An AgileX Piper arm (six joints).
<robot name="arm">
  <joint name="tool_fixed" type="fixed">
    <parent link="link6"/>
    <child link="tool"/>
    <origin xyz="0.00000 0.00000 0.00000" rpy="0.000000 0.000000 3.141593"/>
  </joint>
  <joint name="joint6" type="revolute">
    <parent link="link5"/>
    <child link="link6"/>
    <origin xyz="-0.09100 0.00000 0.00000" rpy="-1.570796 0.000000 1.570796"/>
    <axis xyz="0 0 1"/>
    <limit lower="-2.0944" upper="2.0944"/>
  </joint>
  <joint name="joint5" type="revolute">
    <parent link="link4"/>
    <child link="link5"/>
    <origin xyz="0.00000 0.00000 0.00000" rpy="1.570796 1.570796 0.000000"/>
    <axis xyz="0 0 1"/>
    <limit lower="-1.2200" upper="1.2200"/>
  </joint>
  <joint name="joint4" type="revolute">
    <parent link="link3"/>
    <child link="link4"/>
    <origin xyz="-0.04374 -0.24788 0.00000" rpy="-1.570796 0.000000 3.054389"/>
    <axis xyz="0 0 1"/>
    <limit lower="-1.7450" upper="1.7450"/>
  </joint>
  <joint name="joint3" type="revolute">
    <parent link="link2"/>
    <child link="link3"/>
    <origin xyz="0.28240 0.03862 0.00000" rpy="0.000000 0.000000 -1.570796"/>
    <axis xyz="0 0 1"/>
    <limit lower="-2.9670" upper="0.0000"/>
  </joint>
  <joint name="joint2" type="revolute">
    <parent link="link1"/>
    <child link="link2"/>
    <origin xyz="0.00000 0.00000 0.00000" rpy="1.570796 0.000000 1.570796"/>
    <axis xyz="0 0 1"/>
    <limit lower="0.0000" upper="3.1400"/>
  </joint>
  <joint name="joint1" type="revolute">
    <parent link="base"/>
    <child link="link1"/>
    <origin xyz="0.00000 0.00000 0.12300" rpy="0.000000 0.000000 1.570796"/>
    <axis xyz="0 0 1"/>
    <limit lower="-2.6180" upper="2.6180"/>
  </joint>
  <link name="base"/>
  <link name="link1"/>
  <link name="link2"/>
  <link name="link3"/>
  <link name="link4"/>
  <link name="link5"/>
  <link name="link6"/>
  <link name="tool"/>
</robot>
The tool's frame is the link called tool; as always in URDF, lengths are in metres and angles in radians.
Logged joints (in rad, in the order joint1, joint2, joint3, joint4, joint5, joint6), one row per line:
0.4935 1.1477 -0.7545 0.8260 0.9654 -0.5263
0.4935 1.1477 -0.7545 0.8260 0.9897 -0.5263
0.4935 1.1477 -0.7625 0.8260 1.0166 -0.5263
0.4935 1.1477 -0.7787 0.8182 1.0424 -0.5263
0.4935 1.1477 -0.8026 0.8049 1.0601 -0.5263
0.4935 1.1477 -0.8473 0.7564 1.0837 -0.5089
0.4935 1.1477 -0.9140 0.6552 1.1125 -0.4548
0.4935 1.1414 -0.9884 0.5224 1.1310 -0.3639
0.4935 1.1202 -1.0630 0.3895 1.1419 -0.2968
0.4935 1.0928 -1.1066 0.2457 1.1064 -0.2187
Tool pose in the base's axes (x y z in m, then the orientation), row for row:
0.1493 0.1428 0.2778 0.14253 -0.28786 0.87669 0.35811
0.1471 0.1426 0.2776 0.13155 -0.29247 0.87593 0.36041
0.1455 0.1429 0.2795 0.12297 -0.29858 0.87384 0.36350
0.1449 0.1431 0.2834 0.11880 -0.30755 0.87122 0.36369
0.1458 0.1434 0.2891 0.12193 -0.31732 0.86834 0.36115
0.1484 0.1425 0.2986 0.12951 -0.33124 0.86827 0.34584
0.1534 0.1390 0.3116 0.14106 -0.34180 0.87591 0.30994
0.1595 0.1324 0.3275 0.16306 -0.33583 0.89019 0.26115
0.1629 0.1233 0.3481 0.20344 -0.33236 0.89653 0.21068
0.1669 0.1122 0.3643 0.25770 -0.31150 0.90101 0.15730
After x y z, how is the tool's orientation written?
As a quaternion, w x y z.
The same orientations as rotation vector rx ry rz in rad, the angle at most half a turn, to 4 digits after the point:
-0.8305 2.5293 1.0331
-0.8490 2.5428 1.0463
-0.8710 2.5491 1.0604
-0.8993 2.5476 1.0635
-0.9262 2.5346 1.0542
-0.9627 2.5235 1.0051
-0.9869 2.5291 0.8949
-0.9578 2.5390 0.7448
-0.9274 2.5015 0.5878
-0.8448 2.4434 0.4266

